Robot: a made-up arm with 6 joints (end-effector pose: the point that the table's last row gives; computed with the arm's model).
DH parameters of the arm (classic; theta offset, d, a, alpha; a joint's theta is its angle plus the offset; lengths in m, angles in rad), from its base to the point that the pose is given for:
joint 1: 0 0.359 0 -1.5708
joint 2: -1.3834 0 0.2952 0
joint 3: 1.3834 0 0.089 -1.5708
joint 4: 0 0.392 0 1.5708
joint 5: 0 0 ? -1.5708
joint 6: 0 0.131 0 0
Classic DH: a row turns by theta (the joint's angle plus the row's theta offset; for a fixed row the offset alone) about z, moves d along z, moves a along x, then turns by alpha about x.
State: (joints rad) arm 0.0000 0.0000 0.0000 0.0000 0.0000 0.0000
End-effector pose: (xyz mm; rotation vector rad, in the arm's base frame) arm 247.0 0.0 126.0 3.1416 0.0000 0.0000
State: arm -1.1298 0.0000 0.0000 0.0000 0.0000 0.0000
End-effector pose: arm 105.4 -223.4 126.0 2.6535 -1.6818 0.0000
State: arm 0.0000 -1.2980 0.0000 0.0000 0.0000 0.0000
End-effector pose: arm 290.9 0.0 534.1 2.5029 0.0000 1.8987
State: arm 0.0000 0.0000 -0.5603 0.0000 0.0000 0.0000
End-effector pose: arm 495.6 0.0 308.0 3.0191 0.0000 0.8686
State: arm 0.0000 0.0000 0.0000 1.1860 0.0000 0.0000
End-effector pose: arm 182.7 -95.5 126.0 2.6052 -1.7557 0.0000
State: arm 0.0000 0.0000 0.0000 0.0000 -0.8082 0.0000
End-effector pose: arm 309.9 0.0 241.0 2.8886 0.0000 1.2352
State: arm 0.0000 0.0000 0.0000 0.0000 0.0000 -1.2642
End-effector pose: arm 247.0 0.0 126.0 2.5346 1.8562 0.0000
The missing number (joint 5, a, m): 0.103
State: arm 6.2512 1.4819 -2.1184 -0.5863 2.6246 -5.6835
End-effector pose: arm 454.6 -100.0 41.9 1.1862 -0.4315 -1.6665
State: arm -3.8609 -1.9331 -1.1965 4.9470 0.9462 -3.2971
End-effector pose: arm 302.1 -205.1 860.7 -0.5799 0.7918 0.8522
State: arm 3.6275 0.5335 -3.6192 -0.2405 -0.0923 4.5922
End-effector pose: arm -8.0 -35.1 1104.1 -0.0260 0.0355 -1.4448
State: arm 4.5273 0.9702 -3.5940 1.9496 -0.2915 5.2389
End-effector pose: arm -212.5 -446.8 920.6 -0.1355 -0.8207 2.1162
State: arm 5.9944 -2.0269 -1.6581 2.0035 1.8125 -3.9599
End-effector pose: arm -587.2 318.2 596.0 -1.9853 0.2489 0.1099
